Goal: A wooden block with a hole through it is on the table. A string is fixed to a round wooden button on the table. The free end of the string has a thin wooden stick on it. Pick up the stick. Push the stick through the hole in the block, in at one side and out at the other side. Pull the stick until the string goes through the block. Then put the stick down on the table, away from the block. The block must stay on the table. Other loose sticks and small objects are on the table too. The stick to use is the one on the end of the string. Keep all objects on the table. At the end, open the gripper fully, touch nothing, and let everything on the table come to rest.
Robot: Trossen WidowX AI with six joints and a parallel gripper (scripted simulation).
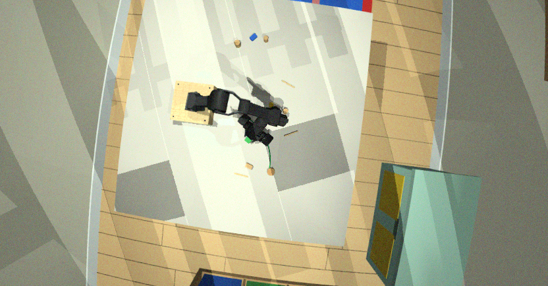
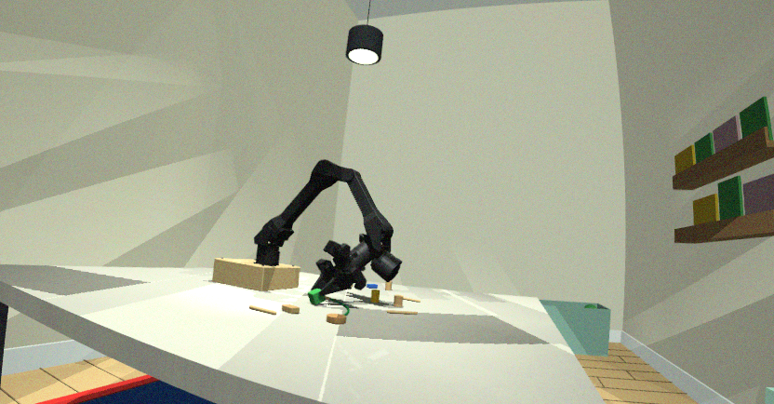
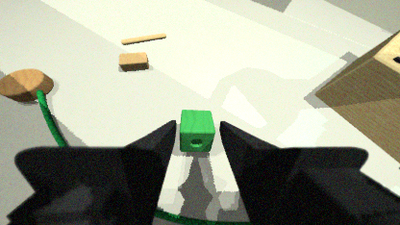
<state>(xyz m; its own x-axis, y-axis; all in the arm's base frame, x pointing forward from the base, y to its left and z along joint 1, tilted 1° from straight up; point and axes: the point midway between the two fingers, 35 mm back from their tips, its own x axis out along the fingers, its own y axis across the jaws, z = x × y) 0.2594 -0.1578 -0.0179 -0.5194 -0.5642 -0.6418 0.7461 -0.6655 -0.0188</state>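
Right now my gripper tip is 1 cm above the green block. Round my gripper tip: yellow cylinder 17 cm to the left, 12 cm ahead, 1 cm below; then wooden block 14 cm to the right, 2 cm below; then round wooden button 17 cm to the right, 11 cm ahead, 2 cm below.
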